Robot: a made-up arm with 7 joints.
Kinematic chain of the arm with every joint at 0, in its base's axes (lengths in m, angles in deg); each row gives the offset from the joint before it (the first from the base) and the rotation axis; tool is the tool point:
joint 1: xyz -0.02 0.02 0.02 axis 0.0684 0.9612 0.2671
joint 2: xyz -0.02 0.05 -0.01 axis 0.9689 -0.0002 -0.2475
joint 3: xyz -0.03 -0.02 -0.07 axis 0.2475 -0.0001 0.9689
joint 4: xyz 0.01 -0.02 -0.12 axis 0.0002 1 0
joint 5: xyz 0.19 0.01 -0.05 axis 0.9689 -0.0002 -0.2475
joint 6: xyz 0.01 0.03 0.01 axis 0.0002 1 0
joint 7: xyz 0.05 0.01 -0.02 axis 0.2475 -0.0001 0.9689
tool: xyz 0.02 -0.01 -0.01
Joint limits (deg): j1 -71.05..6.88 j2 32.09..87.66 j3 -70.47..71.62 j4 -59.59..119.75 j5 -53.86..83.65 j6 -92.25..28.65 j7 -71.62..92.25
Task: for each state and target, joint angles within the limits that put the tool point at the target. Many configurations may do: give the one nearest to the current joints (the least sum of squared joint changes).
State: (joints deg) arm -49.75 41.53 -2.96 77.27 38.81 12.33 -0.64
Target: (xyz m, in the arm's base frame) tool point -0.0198 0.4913 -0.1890
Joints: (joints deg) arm -13.35 65.40 0.05 98.85 36.16 9.42 2.91
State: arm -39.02 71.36 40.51 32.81 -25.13 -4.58 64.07
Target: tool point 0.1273 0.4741 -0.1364
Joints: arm -21.83 51.82 44.18 51.29 -28.22 -0.53 64.93
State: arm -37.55 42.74 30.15 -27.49 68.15 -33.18 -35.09
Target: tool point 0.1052 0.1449 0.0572
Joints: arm -1.29 32.09 53.45 -48.31 60.69 -39.70 -45.70
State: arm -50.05 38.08 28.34 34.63 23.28 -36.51 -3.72
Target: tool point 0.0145 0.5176 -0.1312
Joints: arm -9.23 64.63 50.98 81.77 15.33 -16.17 9.15
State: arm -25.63 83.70 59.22 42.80 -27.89 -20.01 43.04
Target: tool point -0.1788 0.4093 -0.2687
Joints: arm 6.88 32.09 67.84 71.47 -35.51 -35.03 50.45
